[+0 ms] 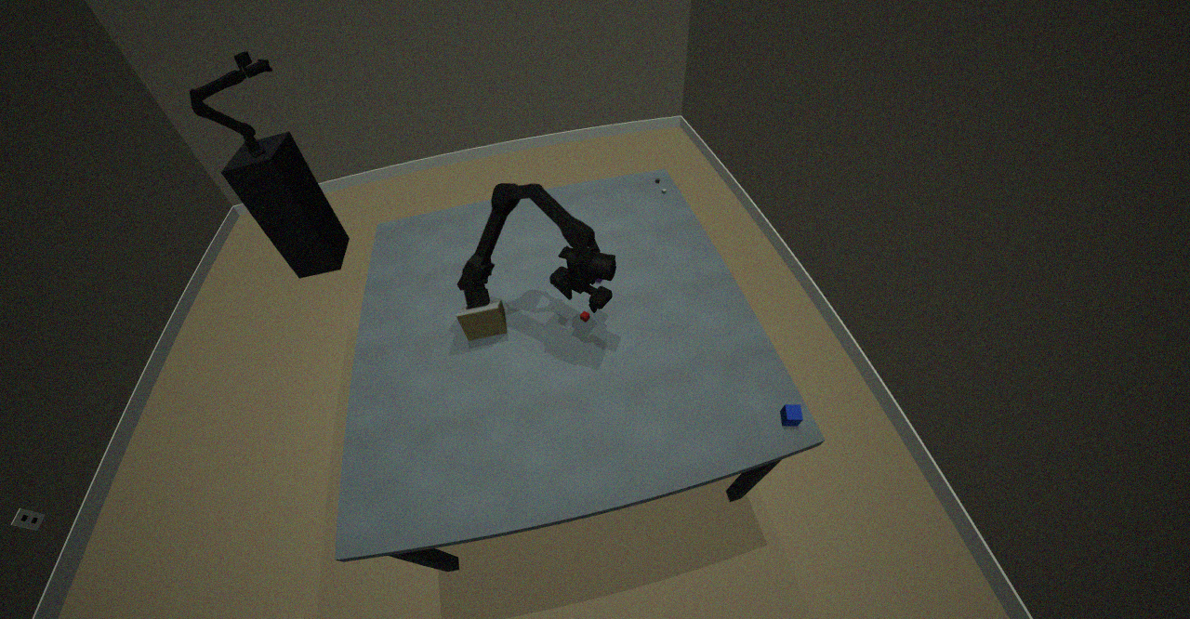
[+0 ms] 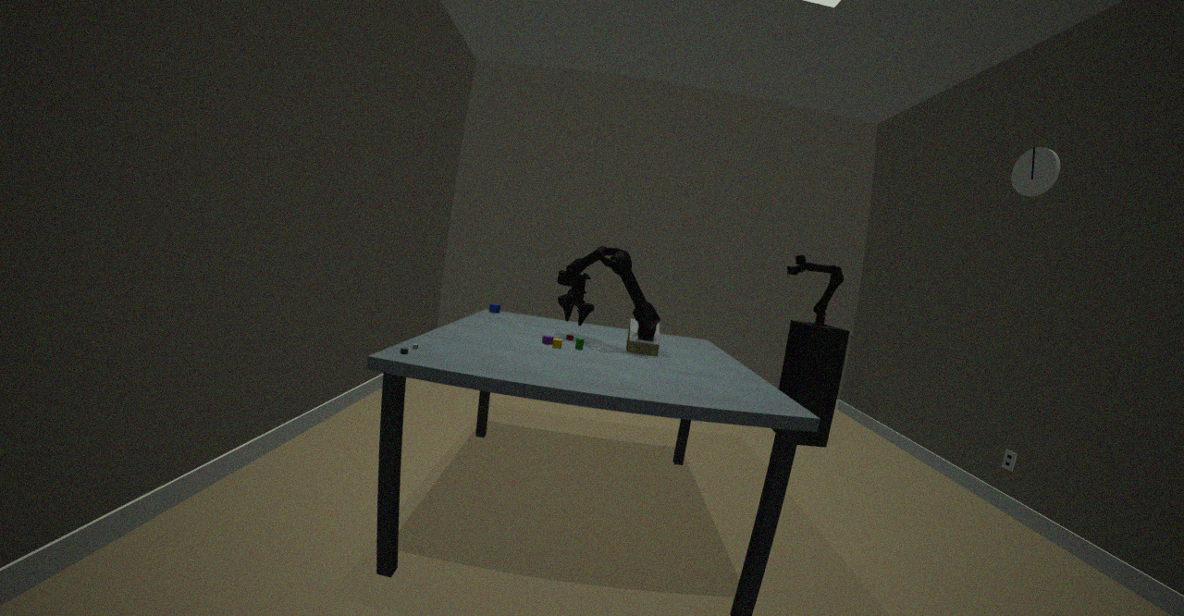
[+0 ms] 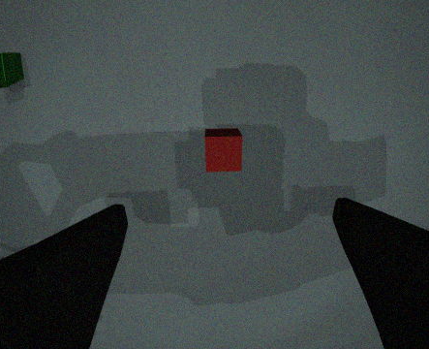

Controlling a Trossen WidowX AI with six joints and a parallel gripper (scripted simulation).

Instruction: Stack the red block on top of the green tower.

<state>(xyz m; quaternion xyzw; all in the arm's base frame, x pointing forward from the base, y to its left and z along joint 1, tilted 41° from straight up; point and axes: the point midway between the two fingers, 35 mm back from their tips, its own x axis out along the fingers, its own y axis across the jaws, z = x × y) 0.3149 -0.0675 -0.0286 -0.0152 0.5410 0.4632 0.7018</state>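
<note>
Right now the red block is 6 cm below my gripper tip. From my gripper tip the other things lie so: blue block: 48 cm ahead, 47 cm to the right, 5 cm below; then yellow block: 4 cm ahead, 20 cm to the left, 6 cm below; then purple block: 8 cm ahead, 16 cm to the left, 6 cm below.
</note>
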